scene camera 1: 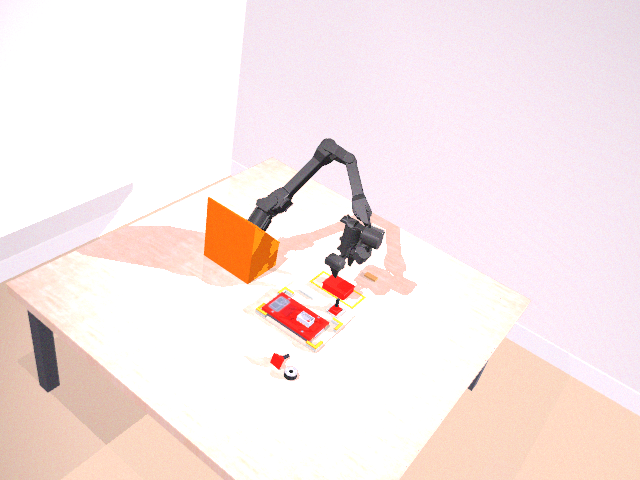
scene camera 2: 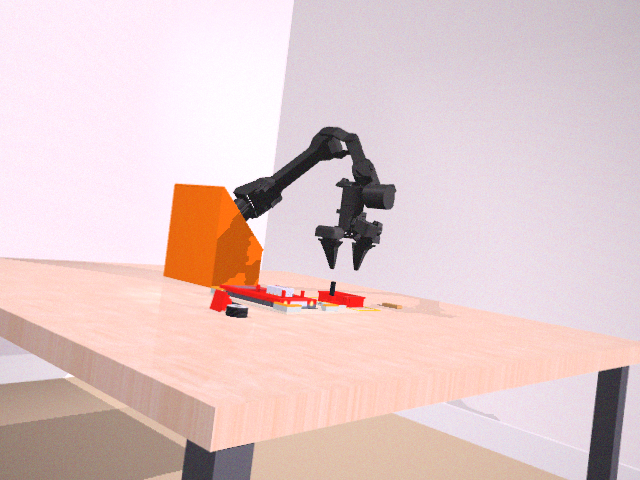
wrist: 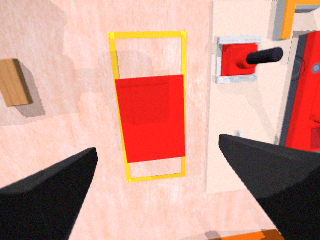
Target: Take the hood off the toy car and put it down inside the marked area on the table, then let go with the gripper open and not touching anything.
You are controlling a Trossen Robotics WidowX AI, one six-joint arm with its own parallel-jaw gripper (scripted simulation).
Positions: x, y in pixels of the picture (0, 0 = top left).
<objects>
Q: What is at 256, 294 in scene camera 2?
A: A red toy car.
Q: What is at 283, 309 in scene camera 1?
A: A red toy car.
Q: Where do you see a red hood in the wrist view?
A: At 151, 109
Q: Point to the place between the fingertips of my gripper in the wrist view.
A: At 159, 146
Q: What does my gripper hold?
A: Nothing.
</objects>
